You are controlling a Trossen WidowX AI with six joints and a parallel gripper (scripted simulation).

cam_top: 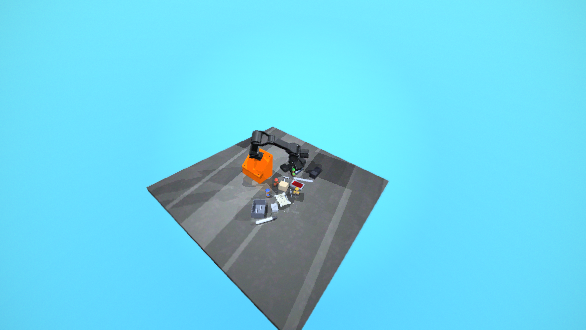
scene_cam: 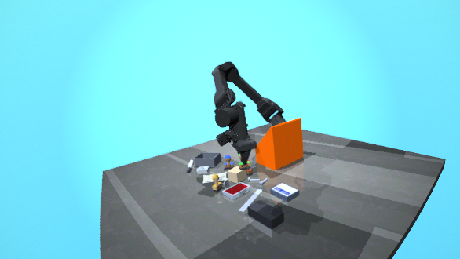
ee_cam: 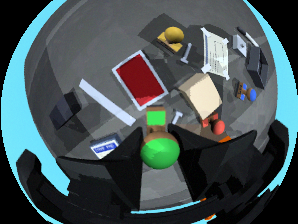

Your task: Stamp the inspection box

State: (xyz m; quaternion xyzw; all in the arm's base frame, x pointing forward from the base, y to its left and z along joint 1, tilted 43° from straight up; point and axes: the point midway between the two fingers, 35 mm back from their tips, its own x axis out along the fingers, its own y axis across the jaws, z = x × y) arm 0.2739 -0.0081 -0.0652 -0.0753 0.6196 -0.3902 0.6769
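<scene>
My gripper tip is now 50 mm past the blue-and-white box, 150 mm to the right of it and 90 mm above it. Also, from my gripper tip: red ink pad (50 mm ahead, 100 mm below); then green-knobbed PASS stamp (right at my gripper tip); then tan block (20 mm behind, 80 mm to the right, 80 mm below).
</scene>
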